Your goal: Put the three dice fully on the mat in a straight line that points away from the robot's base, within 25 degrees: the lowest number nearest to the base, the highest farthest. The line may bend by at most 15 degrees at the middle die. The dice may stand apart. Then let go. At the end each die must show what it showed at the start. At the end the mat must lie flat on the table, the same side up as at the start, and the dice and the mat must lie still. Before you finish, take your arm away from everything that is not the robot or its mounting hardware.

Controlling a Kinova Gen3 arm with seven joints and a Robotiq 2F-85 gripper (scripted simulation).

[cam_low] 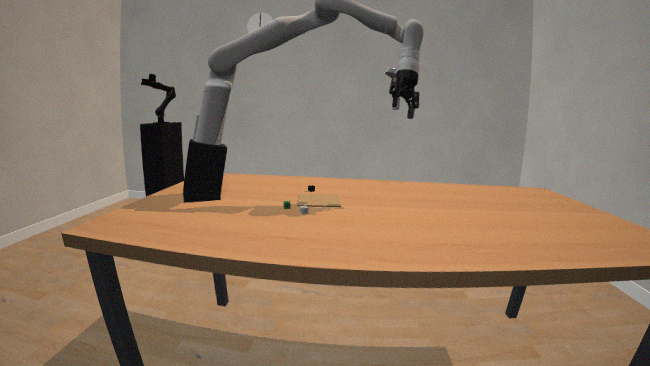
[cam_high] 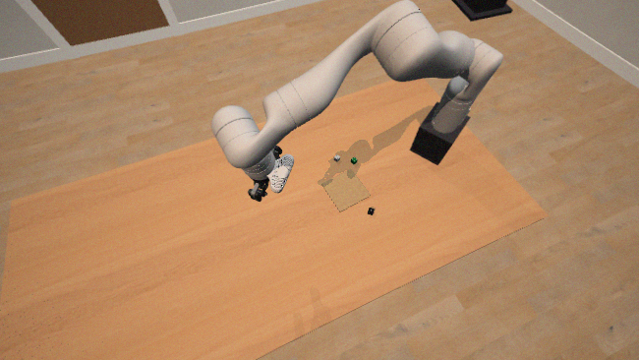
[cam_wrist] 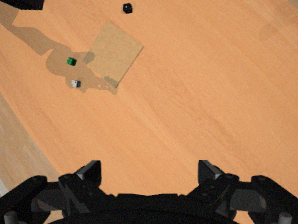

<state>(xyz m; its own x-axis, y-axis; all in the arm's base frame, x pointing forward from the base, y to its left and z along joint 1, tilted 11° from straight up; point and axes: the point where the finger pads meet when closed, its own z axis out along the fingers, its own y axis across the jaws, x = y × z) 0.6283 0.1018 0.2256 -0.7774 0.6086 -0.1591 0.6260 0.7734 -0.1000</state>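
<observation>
Right now my hand is 280 mm past the white die, 200 mm to the left of it and 300 mm above it. From my hand the other things lie so: black die: 320 mm behind, 60 mm to the left, 300 mm below; tan mat: 270 mm behind, 50 mm to the right, 310 mm below; green die: 340 mm behind, 170 mm to the right, 300 mm below.
</observation>
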